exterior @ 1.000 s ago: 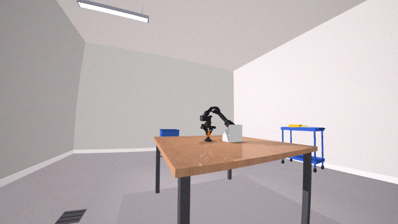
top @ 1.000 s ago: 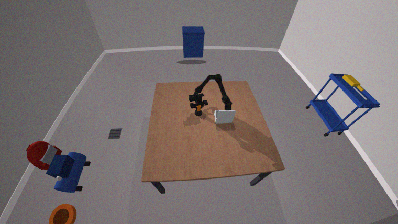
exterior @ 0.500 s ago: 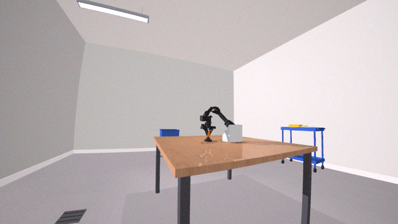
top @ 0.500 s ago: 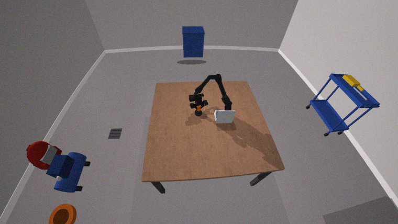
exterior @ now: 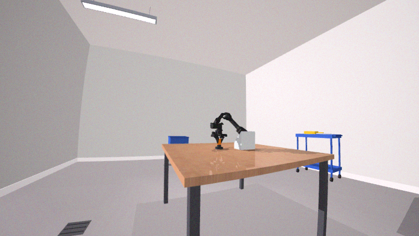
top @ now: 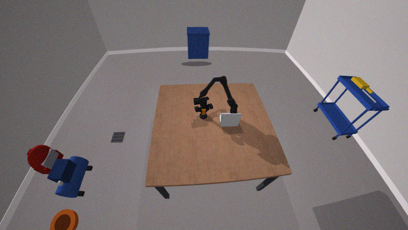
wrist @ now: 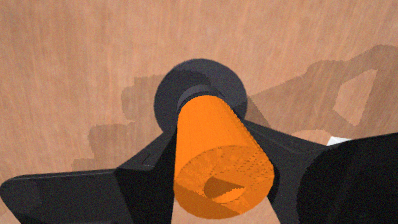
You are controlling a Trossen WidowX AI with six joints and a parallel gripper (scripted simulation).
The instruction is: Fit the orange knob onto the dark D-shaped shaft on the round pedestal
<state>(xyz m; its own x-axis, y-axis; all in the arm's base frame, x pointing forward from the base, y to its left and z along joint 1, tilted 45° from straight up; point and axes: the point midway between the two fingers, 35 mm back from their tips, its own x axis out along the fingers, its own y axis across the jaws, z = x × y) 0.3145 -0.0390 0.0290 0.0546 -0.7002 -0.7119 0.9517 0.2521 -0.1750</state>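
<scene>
The orange knob lies 20 mm above my gripper tip. From my gripper tip the other things lie so: dark round pedestal 30 mm below.
</scene>
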